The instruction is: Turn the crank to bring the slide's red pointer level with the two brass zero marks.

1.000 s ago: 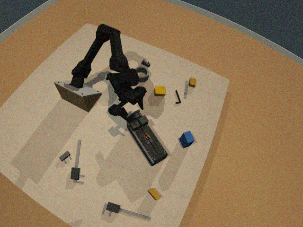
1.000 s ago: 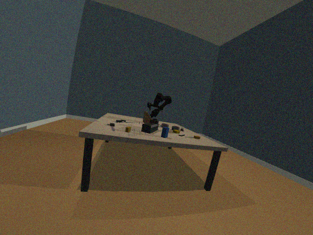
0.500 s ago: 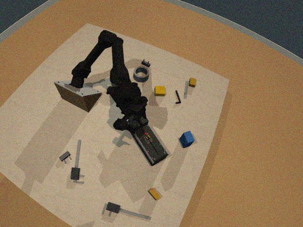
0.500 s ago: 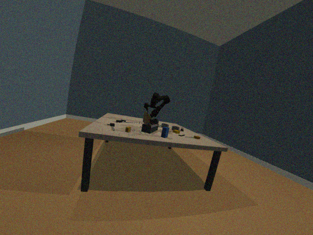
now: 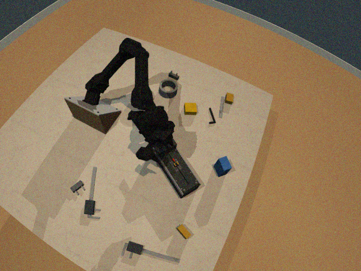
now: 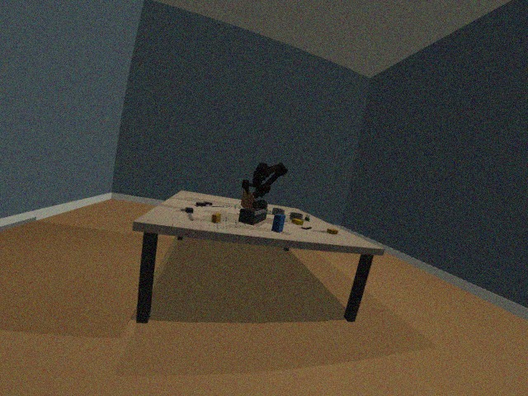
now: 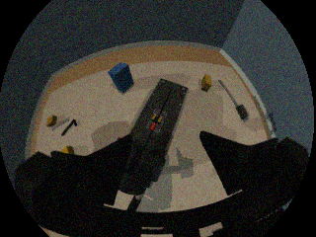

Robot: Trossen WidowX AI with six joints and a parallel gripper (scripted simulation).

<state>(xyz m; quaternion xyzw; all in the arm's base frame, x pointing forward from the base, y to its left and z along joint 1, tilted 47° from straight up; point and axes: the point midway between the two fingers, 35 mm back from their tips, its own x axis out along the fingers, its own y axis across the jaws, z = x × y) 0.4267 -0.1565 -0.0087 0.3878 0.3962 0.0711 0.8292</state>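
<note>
My gripper tip is now 120 mm past the crank handle, 90 mm to the right of it and 50 mm above it. From my gripper tip the other things lie so: yellow block 340 mm to the left, 130 mm below; red pointer 30 mm ahead, 10 mm to the left, 60 mm below; blue cube 240 mm ahead, 90 mm to the left, 100 mm below.
</note>
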